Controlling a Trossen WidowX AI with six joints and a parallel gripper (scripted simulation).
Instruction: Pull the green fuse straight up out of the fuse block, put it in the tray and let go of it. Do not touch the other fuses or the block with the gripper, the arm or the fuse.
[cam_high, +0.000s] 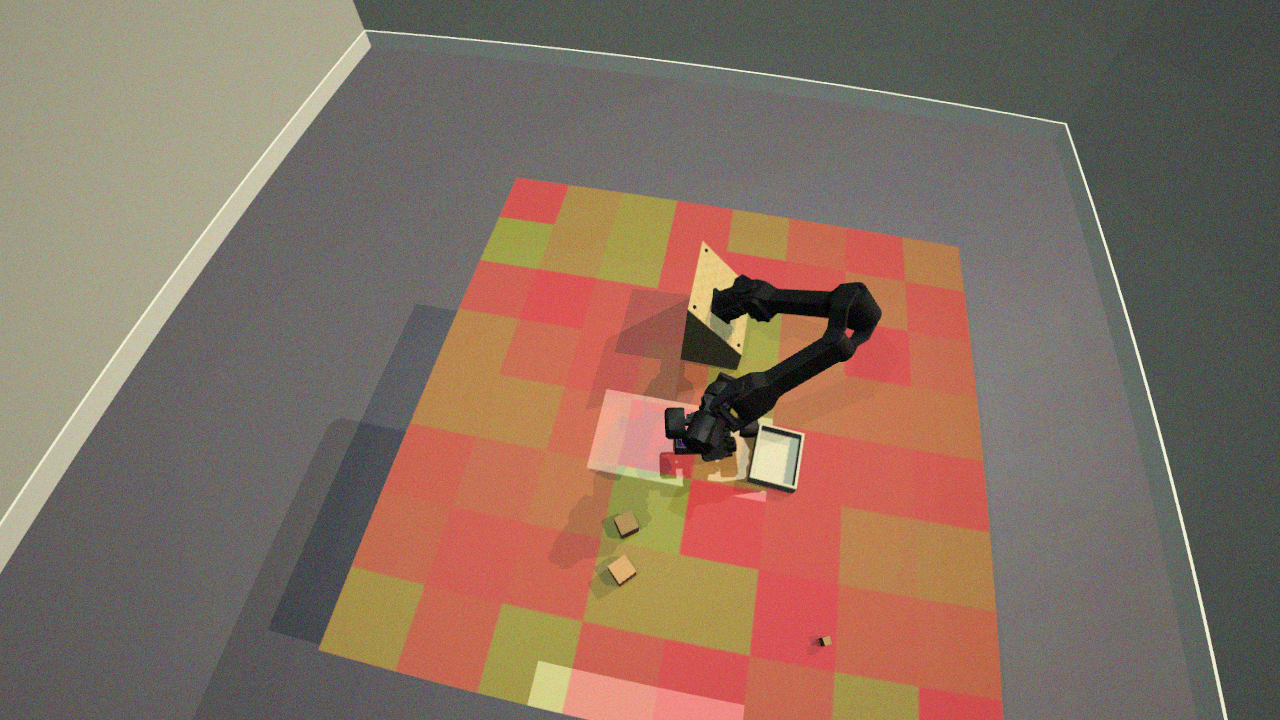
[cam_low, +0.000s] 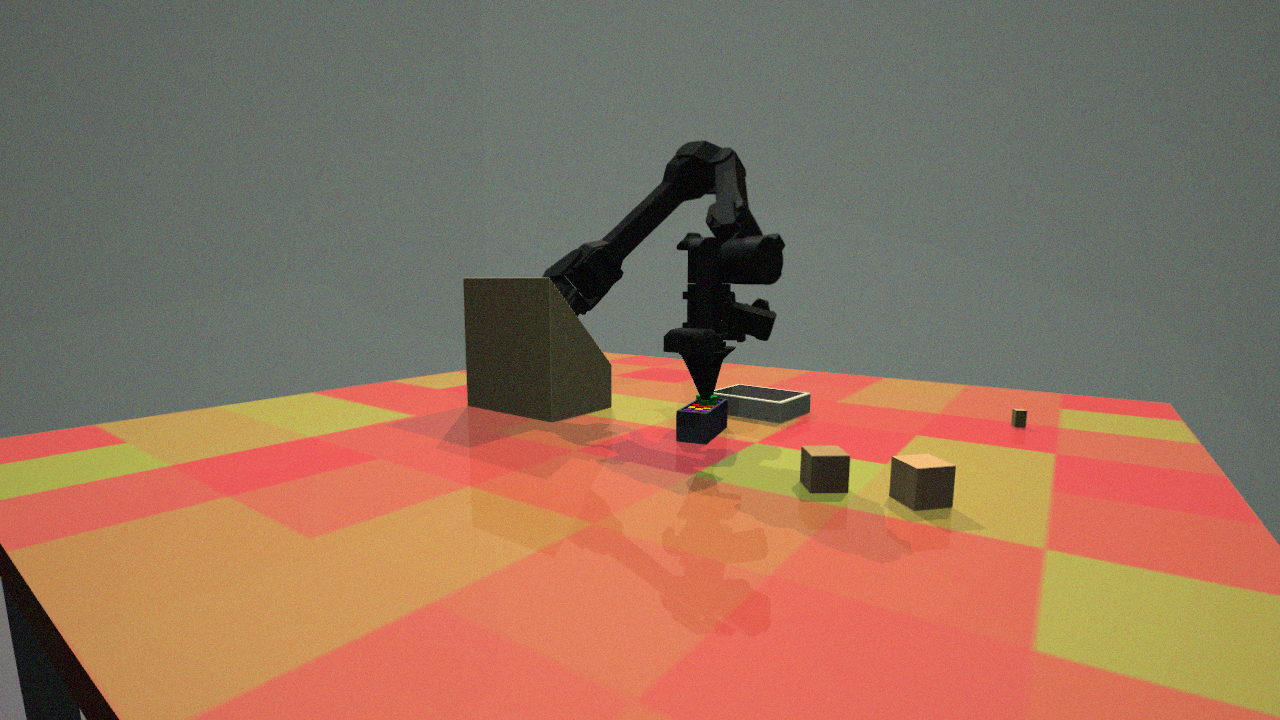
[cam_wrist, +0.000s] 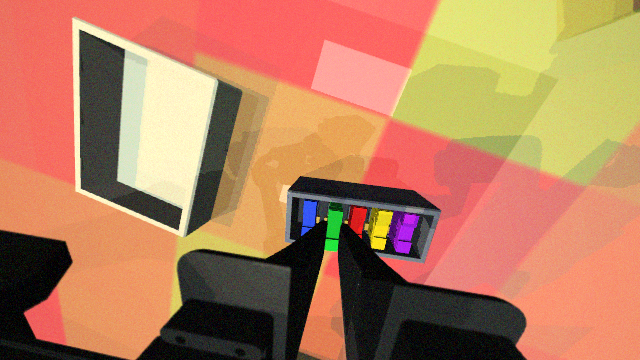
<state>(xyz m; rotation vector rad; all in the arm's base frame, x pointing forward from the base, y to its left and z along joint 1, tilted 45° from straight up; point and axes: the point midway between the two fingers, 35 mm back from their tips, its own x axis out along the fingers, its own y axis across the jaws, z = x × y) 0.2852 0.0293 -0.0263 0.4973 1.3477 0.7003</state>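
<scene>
Right now the tray is 160 mm to the left of my gripper tip, 40 mm below it and 10 mm ahead of it. The rest, counted from my gripper tip: green fuse: 10 mm below; then tiny cube: 370 mm ahead, 270 mm to the left, 30 mm below.
</scene>
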